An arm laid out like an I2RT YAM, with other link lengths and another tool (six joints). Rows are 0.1 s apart.
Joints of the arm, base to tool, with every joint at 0 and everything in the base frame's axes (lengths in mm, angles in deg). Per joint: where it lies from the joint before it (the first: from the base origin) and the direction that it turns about. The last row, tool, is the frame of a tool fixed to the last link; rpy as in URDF.
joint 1: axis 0 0 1 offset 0 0 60.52
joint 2: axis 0 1 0 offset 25 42.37 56.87
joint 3: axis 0 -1 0 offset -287.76 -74.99 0
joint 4: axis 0 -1 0 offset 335.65 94.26 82.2
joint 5: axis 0 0 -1 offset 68.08 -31.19 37.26
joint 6: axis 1 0 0 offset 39.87 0 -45.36
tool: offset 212 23 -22 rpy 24.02 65.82 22.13
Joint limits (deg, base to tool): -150..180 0..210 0..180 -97..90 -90..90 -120..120
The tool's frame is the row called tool.
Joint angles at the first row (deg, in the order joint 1, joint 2, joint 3, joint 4, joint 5, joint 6):
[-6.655 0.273 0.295 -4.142 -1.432 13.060]
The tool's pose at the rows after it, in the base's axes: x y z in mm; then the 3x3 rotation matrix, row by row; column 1 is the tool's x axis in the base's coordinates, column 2 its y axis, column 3 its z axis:
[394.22 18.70 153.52], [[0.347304 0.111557 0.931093], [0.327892 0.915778 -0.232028], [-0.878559 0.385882 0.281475]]
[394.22 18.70 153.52], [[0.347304 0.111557 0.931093], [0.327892 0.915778 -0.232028], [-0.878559 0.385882 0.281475]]
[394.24 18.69 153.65], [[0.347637 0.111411 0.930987], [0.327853 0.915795 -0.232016], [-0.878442 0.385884 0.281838]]
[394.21 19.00 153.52], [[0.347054 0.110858 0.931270], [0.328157 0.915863 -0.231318], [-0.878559 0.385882 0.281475]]
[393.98 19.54 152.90], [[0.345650 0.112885 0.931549], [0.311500 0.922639 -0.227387], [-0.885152 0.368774 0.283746]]
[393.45 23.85 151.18], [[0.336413 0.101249 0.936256], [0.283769 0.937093 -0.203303], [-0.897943 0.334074 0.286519]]
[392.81 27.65 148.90], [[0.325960 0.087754 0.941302], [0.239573 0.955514 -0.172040], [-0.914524 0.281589 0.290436]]
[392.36 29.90 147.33], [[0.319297 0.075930 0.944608], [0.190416 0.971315 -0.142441], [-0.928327 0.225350 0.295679]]
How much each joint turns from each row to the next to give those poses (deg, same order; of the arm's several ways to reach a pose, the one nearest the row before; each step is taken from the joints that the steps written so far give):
[0.023 -0.001 -0.001 -0.066 0.002 0.000]
[0.000 0.000 0.000 0.000 0.000 0.000]
[-0.003 0.003 0.002 0.023 -0.003 -0.001]
[0.047 0.000 -0.001 -0.020 0.003 0.001]
[0.610 0.003 0.001 -0.021 0.763 -1.006]
[0.787 -0.001 0.000 -0.132 0.110 -2.120]
[0.698 -0.004 -0.001 -0.156 -0.002 -3.169]
[0.484 0.003 0.000 -0.019 -0.019 -3.344]

